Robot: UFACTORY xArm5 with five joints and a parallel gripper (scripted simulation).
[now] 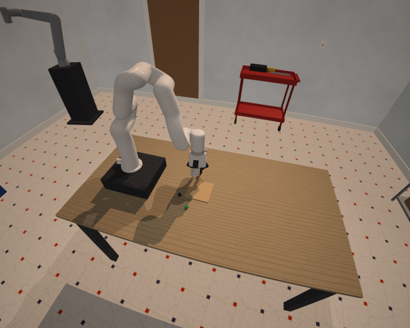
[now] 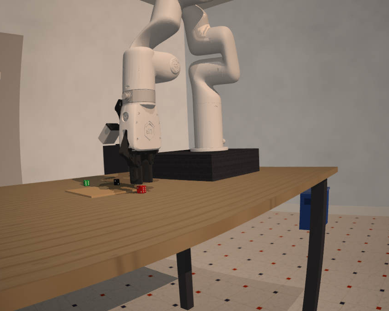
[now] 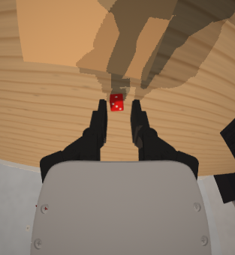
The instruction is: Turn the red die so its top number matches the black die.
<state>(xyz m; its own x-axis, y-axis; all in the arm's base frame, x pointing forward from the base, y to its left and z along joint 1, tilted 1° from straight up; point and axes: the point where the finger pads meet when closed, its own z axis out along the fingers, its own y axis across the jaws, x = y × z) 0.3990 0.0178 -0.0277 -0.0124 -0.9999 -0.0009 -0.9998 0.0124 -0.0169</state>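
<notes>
Now: hand 30 mm above the red die. The rest, counted from my hand: black die (160 mm to the right, 90 mm behind, 30 mm below); green die (240 mm to the right, 40 mm behind, 30 mm below); tan mat (110 mm to the right, 40 mm below, 20 mm ahead).
</notes>
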